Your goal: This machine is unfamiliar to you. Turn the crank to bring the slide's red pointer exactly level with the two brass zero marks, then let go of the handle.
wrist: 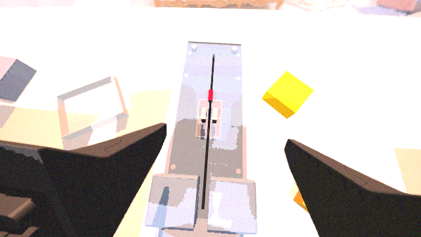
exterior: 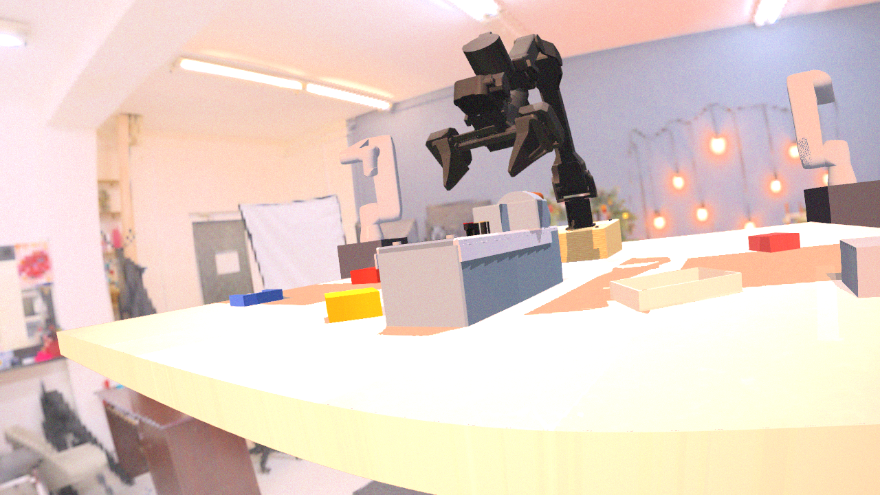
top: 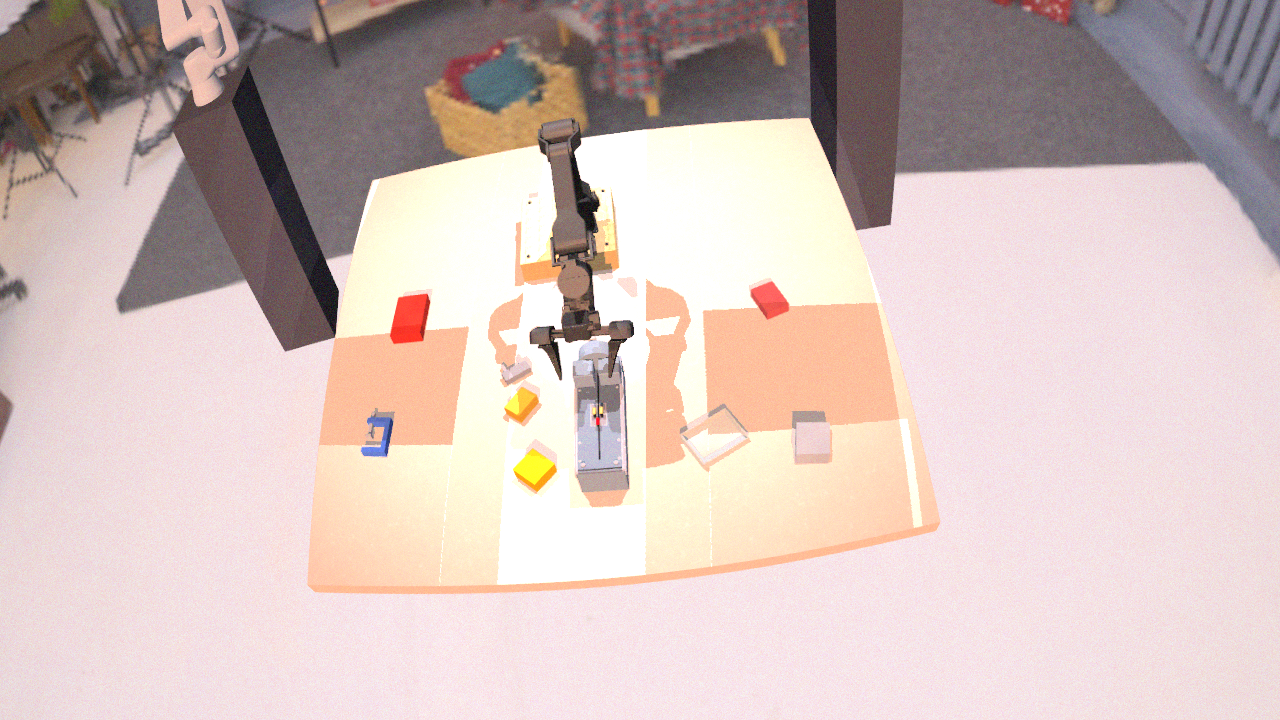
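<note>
Now: gripper tip 14 cm past the orange crank handle, 3 cm to the right of it and 2 cm above it. From my gripper tip the other things lie so: shallow white tray: 21 cm to the left, 13 cm below, 11 cm ahead; red pointer: 6 cm below, 6 cm ahead, 1 cm to the left; yellow cube: 14 cm to the right, 12 cm below, 9 cm ahead.
</note>
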